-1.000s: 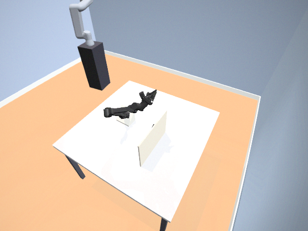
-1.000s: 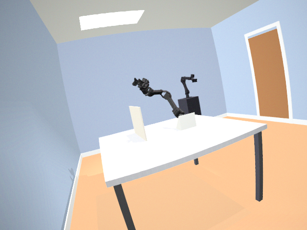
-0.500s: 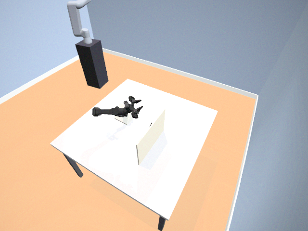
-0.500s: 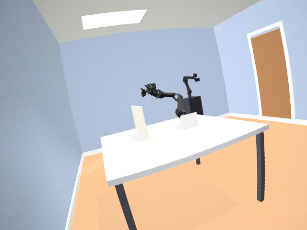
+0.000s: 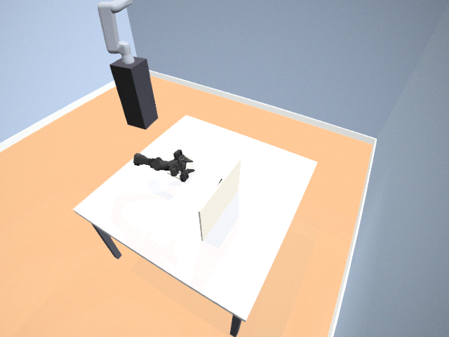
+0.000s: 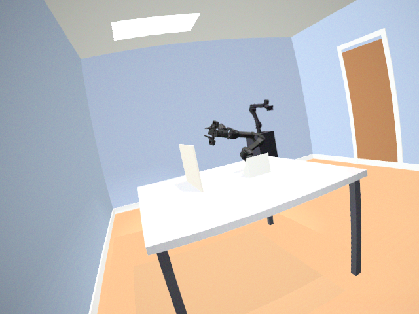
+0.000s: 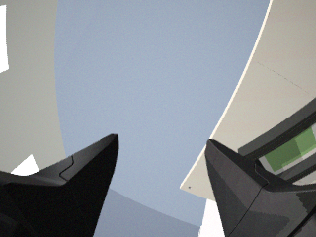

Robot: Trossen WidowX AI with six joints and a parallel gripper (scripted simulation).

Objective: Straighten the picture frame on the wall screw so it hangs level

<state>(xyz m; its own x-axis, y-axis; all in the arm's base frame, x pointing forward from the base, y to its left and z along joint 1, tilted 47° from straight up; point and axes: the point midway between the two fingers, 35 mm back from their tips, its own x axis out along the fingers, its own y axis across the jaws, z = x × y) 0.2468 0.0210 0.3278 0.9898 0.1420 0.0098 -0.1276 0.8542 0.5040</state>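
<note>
My gripper tip is 160 mm short of the picture frame, 20 mm to the right of it and 200 mm above it. Also, from my gripper tip: cream wall panel: 160 mm ahead, 220 mm below.
</note>
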